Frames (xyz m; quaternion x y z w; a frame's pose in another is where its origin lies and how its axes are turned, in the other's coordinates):
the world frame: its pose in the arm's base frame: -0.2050 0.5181 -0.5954 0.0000 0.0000 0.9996 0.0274
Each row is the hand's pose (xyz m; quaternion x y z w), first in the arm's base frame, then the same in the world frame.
Working: the arm's base frame: its pose in the world frame: -0.2331 0.5061 0.5954 0.0000 0.0000 -0.9996 0.0274

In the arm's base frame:
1: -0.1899 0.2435 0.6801 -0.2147 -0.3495 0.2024 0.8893
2: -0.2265 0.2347 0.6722 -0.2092 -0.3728 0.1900 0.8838
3: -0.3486 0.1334 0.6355 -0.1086 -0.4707 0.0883 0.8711
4: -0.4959 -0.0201 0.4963 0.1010 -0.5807 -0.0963 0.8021
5: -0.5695 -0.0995 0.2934 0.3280 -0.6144 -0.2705 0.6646
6: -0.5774 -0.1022 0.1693 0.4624 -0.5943 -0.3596 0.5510
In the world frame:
1: -0.0301 0.2734 1.2755 -0.3552 0.2050 -0.8834 0.2267
2: 0.0059 0.2842 1.2676 -0.3784 0.1989 -0.8783 0.2142
3: 0.1223 0.3920 1.2309 -0.4735 0.0957 -0.8684 0.1121
4: 0.2610 0.5533 1.0917 0.5777 0.1169 0.8044 0.0743
5: 0.3301 0.6366 0.8888 0.6052 0.3447 0.6718 0.2522
6: 0.3379 0.6398 0.7647 0.5814 0.4785 0.5607 0.3444

